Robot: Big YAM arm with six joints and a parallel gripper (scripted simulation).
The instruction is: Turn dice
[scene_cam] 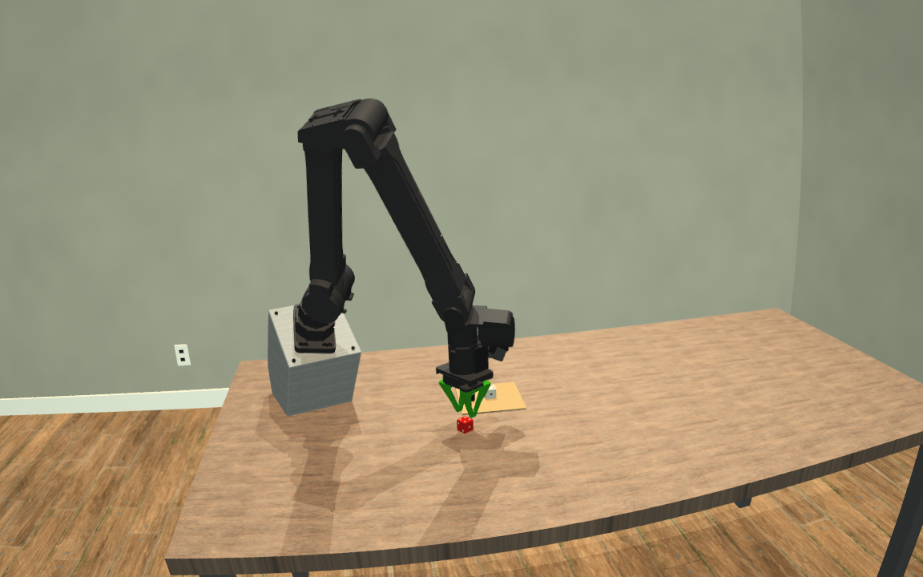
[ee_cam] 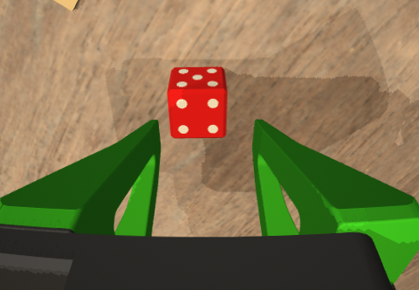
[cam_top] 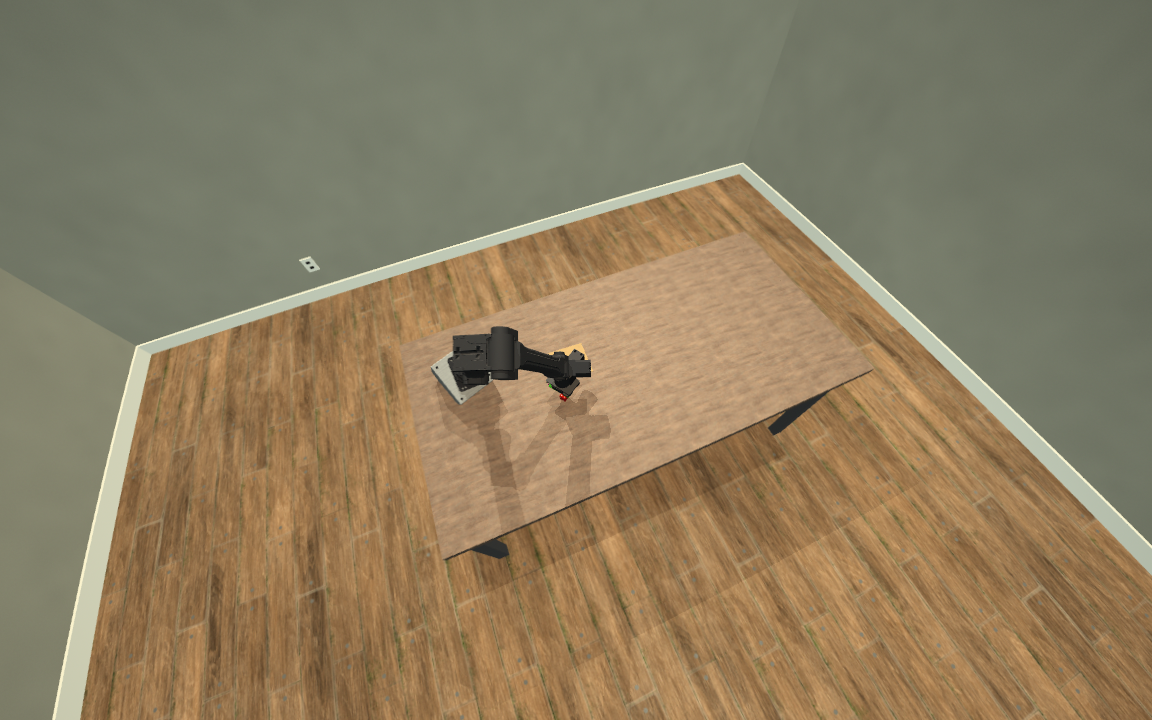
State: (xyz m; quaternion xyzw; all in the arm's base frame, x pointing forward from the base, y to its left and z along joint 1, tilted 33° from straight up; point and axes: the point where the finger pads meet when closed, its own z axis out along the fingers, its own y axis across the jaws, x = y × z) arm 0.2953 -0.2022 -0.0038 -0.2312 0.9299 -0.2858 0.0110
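Now: the red die 3 cm below my hand. Also, from my hand: tan mat (9 cm ahead, 13 cm to the left, 4 cm below); then black die (5 cm ahead, 13 cm to the left, 3 cm below); then white die (10 cm ahead, 13 cm to the left, 3 cm below).
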